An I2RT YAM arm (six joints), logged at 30 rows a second.
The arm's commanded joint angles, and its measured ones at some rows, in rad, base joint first. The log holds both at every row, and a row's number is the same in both.
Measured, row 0:
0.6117 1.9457 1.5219 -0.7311 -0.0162 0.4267
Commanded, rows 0 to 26:
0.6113 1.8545 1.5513 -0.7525 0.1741 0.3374
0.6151 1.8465 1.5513 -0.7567 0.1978 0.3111
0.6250 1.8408 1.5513 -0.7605 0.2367 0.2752
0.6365 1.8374 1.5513 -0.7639 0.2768 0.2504
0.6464 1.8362 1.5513 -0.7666 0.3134 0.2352
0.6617 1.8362 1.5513 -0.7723 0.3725 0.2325
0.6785 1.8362 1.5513 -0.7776 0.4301 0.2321
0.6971 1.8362 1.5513 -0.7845 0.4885 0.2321
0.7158 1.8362 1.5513 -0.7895 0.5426 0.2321
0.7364 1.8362 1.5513 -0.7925 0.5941 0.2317
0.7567 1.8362 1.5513 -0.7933 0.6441 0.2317
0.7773 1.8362 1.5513 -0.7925 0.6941 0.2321
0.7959 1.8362 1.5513 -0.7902 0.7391 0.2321
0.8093 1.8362 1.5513 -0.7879 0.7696 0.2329
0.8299 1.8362 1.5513 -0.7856 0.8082 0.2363
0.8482 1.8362 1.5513 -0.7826 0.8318 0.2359
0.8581 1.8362 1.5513 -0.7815 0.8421 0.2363
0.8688 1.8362 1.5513 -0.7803 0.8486 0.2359
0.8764 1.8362 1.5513 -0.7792 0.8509 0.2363
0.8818 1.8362 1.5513 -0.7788 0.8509 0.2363
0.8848 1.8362 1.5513 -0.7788 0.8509 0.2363
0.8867 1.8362 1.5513 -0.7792 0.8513 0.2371
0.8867 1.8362 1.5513 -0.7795 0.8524 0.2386
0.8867 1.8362 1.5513 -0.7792 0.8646 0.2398
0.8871 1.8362 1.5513 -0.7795 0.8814 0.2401
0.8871 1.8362 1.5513 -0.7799 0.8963 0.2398
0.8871 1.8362 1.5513 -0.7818 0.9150 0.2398
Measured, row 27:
0.8867 1.8565 1.5288 -0.7849 0.8127 0.2398
